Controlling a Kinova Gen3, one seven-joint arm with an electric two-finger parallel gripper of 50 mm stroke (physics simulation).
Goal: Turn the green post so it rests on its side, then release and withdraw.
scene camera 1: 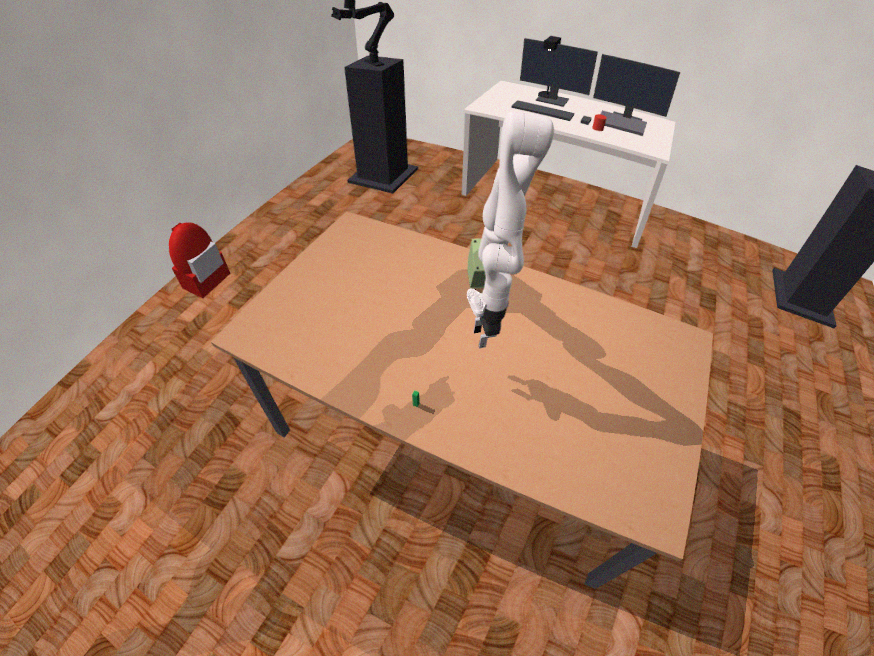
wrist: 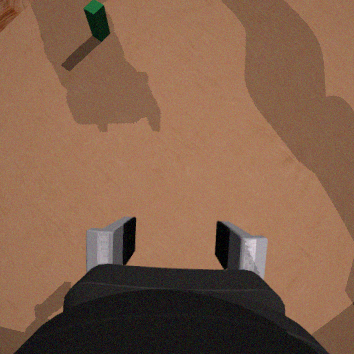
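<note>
The green post [scene camera 1: 415,398] [wrist: 98,22] stands upright on the table [scene camera 1: 317,282] [wrist: 195,160], near the table's front edge in the scene view. In the wrist view it is at the upper left, with its short shadow falling beside it. My gripper [scene camera 1: 480,336] [wrist: 175,236] is open, with bare space between its fingers. It is in the air above the table, well apart from the post, up and to the right of it in the scene view.
A green block [scene camera 1: 475,262] is at the arm's base, partly hidden by the arm. Arm shadows cross the table. Beyond the table are a white desk [scene camera 1: 487,100] with two monitors, dark pedestals [scene camera 1: 378,123] [scene camera 1: 825,247] and a red backpack [scene camera 1: 189,243].
</note>
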